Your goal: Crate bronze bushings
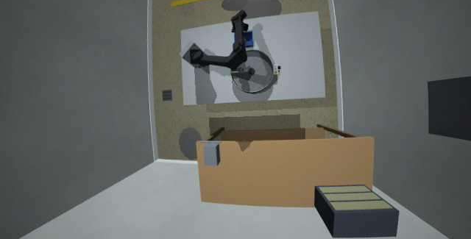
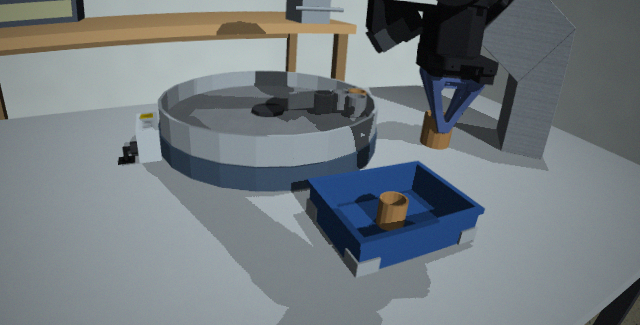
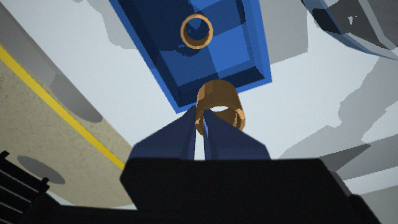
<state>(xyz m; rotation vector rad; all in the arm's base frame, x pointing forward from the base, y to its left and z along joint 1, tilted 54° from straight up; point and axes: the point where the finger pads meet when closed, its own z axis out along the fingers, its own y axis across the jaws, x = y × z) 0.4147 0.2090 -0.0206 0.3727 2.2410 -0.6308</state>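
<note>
Now: hand 12 cm above the crate, 4 cm short of it and 2 cm to the left of it. The rest, counted from my hand: turning table 37 cm to the right, 9 cm below, 4 cm ahead.
</note>
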